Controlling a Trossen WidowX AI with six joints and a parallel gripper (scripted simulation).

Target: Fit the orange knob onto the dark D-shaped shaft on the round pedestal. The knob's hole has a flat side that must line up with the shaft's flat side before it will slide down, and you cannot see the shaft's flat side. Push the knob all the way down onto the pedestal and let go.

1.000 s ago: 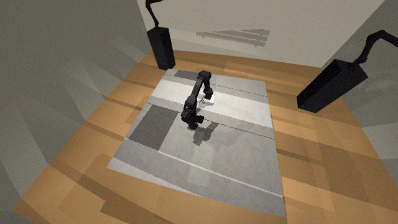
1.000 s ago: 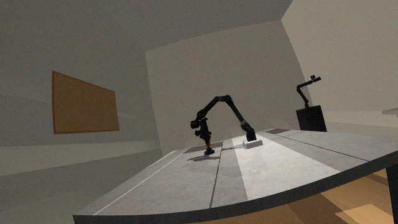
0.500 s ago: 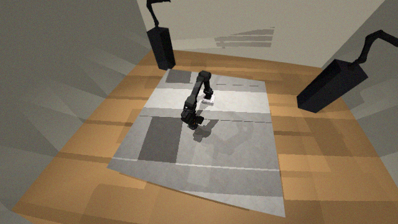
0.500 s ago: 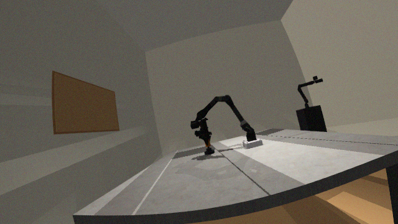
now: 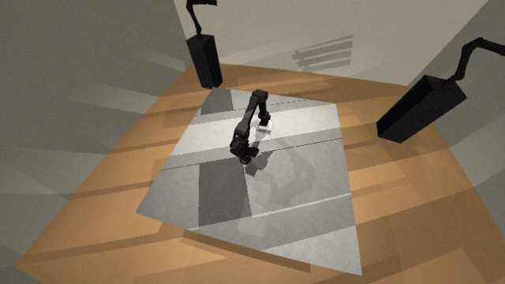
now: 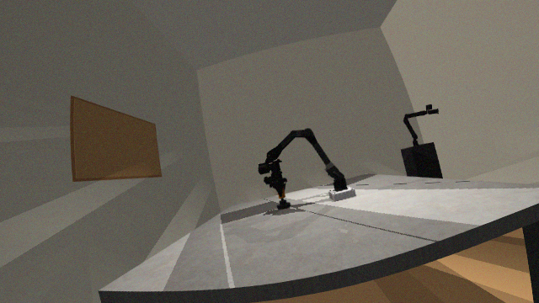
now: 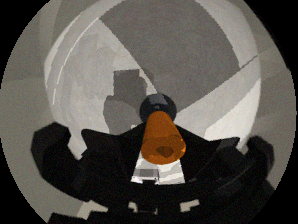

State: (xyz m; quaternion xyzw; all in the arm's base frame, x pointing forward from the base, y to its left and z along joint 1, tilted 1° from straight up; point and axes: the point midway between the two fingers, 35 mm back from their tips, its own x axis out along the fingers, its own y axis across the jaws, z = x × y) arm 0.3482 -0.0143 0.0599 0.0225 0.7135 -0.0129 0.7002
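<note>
Right now the orange knob is 20 mm above my gripper tip. From my gripper tip the other things lie so: dark round pedestal (40 mm below).
</note>
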